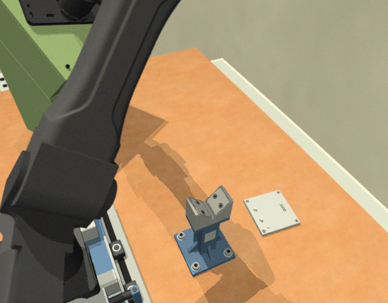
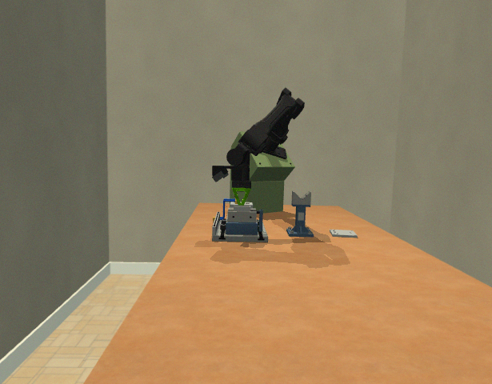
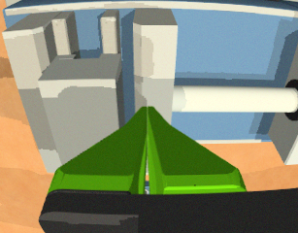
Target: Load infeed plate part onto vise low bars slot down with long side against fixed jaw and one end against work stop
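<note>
The moving jaw is 3 cm below my hand. Also, from my hand: grey part (3 cm ahead, 2 cm below); work stop (3 cm ahead, 5 cm to the left, 2 cm below); white cylinder rod (6 cm behind, 1 cm to the left, 3 cm below).
</note>
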